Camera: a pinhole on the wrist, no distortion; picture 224 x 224 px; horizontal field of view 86.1 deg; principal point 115.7 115.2 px. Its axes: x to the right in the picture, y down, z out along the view. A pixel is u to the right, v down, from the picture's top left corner.
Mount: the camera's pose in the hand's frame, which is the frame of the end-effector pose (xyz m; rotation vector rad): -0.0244 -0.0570 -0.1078 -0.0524 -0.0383 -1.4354
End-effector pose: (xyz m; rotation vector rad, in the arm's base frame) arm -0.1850 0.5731 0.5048 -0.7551 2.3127 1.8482
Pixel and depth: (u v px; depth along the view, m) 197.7 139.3 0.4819
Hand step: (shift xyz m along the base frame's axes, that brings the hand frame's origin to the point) -0.0494 0.2774 -0.4519
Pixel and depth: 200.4 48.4 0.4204
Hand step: 0.2620 0.3268 -0.3293
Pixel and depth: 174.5 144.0 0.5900
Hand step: -0.1307 0.3706 -0.4476
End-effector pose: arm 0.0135 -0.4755 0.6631 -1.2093 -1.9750 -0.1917
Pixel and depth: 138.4 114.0 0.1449
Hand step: -0.0772 -0.0358 -0.0208
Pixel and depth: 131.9 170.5 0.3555
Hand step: -0.2185 0.1908 -0.0491
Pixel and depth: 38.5 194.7 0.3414
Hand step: 0.0116 0.3383 -0.0822
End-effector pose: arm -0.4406 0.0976 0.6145 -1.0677 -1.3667 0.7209
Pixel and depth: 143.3 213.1 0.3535
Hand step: -0.2215 0.2619 0.1556
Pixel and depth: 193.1 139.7 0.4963
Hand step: -0.4387 0.0541 0.3048
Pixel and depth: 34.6 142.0 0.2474
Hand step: -0.1022 0.0817 -0.1288
